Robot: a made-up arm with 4 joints.
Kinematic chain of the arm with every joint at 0, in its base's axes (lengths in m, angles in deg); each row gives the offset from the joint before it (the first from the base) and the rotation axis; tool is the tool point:
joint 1: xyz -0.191 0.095 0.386 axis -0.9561 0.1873 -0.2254
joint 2: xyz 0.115 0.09 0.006 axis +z
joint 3: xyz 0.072 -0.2 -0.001 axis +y
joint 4: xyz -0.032 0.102 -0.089 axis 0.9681 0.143 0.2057
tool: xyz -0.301 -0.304 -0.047
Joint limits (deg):
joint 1: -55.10..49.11
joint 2: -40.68..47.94
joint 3: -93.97..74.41
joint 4: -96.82..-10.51
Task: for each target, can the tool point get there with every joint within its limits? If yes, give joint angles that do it. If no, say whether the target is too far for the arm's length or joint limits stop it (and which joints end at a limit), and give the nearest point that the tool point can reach.
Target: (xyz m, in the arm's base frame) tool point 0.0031 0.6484 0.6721
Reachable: no: joint limits stop it (at a limit: joint 1, joint 2, joint 4) | nearest point -0.0859 0.4224 0.6325 | short by 0.246 m
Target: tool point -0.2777 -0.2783 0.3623
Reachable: yes | joints 38.15 9.48 -43.03 -32.27
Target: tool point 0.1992 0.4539 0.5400
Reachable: no: joint limits stop it (at a limit: joint 1, joint 2, joint 3) | nearest point 0.1221 0.3886 0.6268 | short by 0.133 m
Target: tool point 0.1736 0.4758 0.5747
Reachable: no: joint limits stop it (at a limit: joint 1, joint 2, joint 3, joint 4) | nearest point 0.1204 0.3899 0.6262 | short by 0.113 m
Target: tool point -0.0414 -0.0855 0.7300
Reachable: yes | joints 27.74 39.56 34.86 -42.32
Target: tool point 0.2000 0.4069 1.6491
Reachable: no: too far | nearest point 0.0380 0.1746 0.8151 | short by 0.881 m
